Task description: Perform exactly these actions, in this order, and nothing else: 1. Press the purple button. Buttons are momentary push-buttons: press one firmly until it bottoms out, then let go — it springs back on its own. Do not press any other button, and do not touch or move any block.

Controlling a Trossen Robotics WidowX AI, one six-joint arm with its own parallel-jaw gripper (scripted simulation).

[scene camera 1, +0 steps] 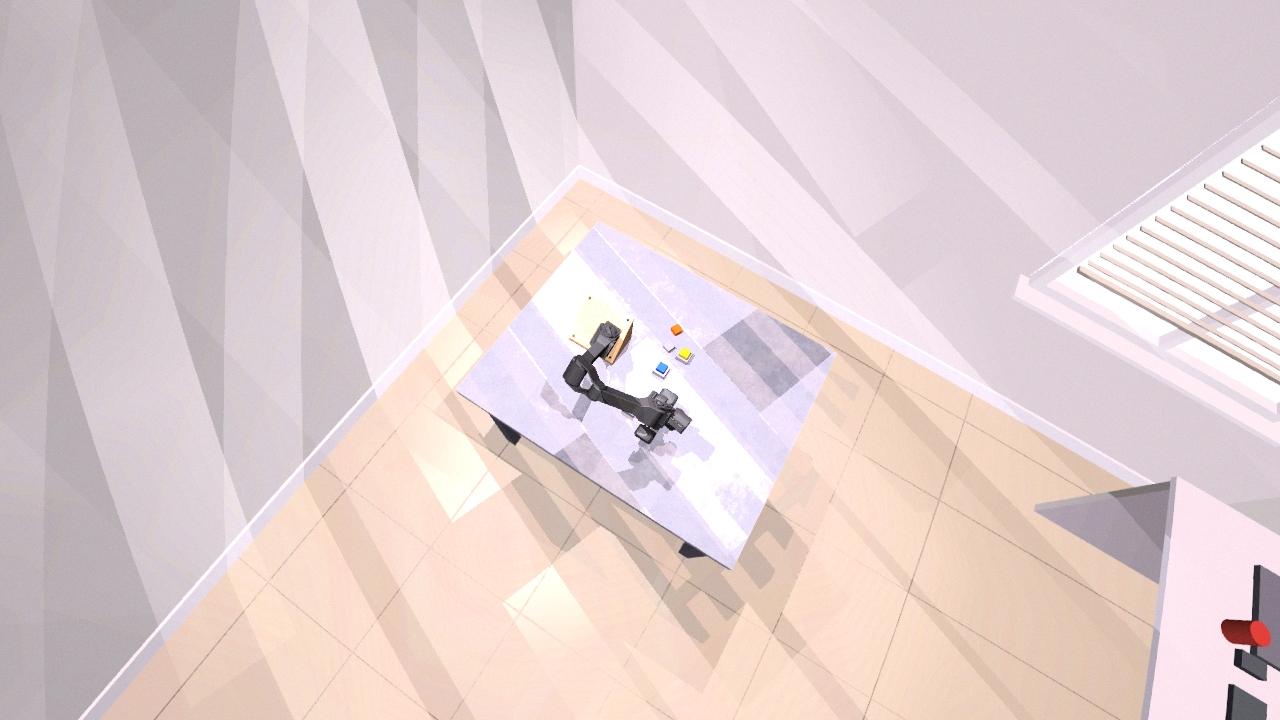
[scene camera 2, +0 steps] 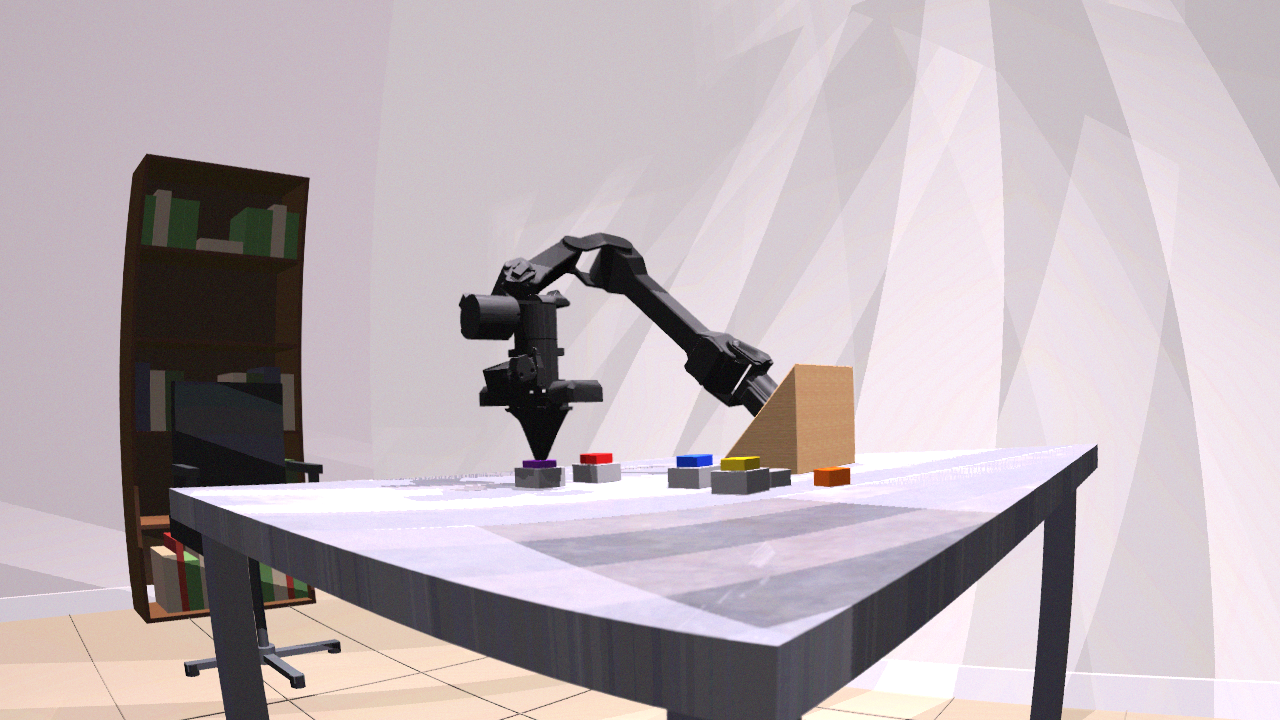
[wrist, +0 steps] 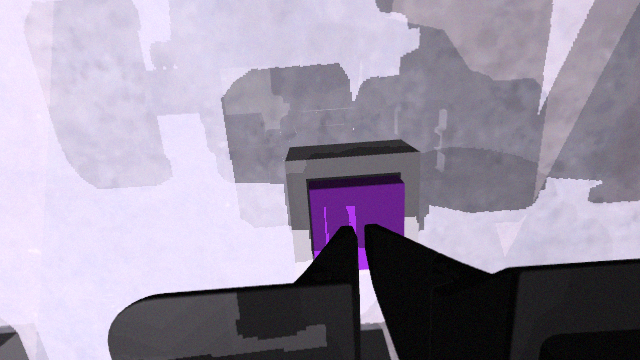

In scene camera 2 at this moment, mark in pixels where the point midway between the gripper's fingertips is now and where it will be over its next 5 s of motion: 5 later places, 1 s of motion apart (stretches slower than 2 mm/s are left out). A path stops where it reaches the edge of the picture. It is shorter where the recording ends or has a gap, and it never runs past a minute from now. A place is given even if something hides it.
My gripper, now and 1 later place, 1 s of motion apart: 540,460; 702,384
